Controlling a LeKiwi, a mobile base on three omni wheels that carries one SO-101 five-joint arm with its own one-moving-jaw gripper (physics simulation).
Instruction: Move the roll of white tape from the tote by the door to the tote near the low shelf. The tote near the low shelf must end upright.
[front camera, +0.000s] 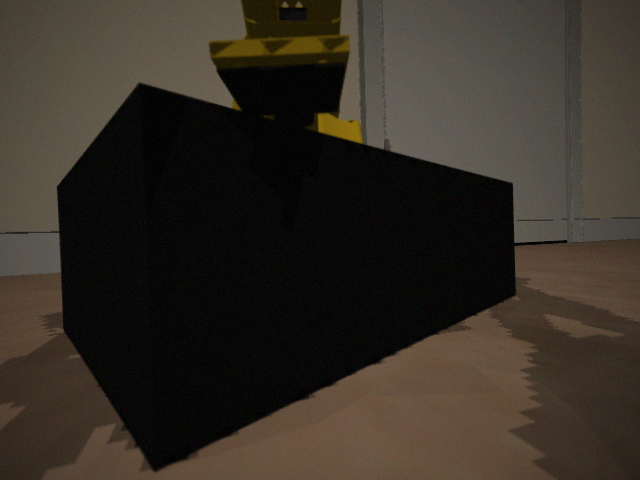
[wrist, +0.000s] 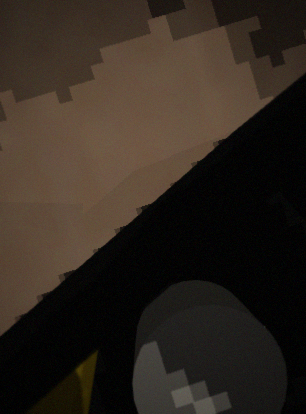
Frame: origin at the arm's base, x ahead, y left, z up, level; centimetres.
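Where they show: hand, tool point: (front camera: 319, 298).
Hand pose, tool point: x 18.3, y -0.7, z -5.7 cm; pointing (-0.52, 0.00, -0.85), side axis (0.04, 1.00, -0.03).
After its pixels a point has its place.
A black tote (front camera: 330, 248) {x 17.5, y -1.2, z -3.5 cm} (wrist: 260, 240) stands upright on the floor close in front, with a door behind it. The roll of tape (wrist: 210, 360) shows in the wrist view as a grey round shape inside the tote, at the bottom centre-right, with a lighter patch on it. My gripper (front camera: 338, 128) (wrist: 82, 382) is fully open and empty. In the wrist view part of its yellow fixed jaw shows at the bottom left, left of the roll; the moving jaw is out of the picture. In the front view the tote's wall hides the jaw tips. The tote near the low shelf does not show.
A grey door (front camera: 475, 113) {x 109.5, y -57.9, z 35.4 cm} in a pale wall (front camera: 118, 46) {x 81.6, y 40.3, z 41.5 cm} stands behind the tote. Brown floor (front camera: 403, 413) {x 15.0, y -3.2, z -9.0 cm} (wrist: 125, 115) {x 12.4, y -0.8, z -9.0 cm} with dark shadow patches lies around it. The tote's near corner points toward the front camera, and its long side runs back to the right.
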